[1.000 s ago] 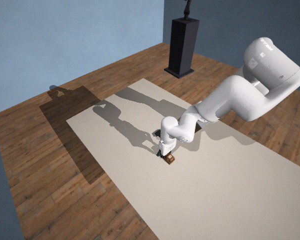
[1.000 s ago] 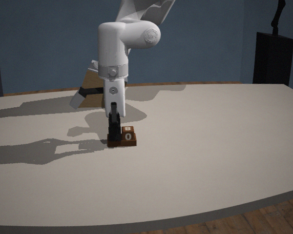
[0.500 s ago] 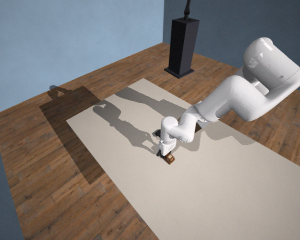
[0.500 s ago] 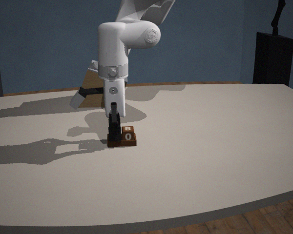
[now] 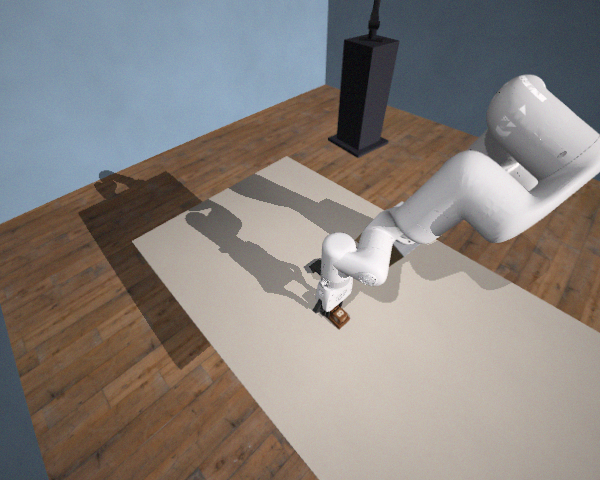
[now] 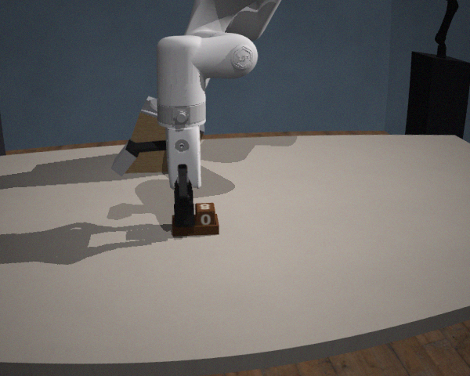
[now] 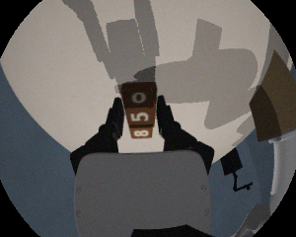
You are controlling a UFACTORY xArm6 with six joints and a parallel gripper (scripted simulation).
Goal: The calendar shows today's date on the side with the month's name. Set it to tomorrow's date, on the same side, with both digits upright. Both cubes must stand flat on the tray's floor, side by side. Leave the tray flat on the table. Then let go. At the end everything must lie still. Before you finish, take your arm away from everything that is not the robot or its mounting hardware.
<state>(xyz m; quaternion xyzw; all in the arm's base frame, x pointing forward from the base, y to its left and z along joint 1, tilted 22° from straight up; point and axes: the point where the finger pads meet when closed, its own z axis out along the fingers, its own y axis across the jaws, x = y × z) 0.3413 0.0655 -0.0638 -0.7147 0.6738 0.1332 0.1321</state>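
My hand is 10 mm above the brown digit cube. From my hand the other things lie so: brown cube 30 mm to the left, 10 mm below; brown calendar tray 30 mm below, 20 mm to the left.
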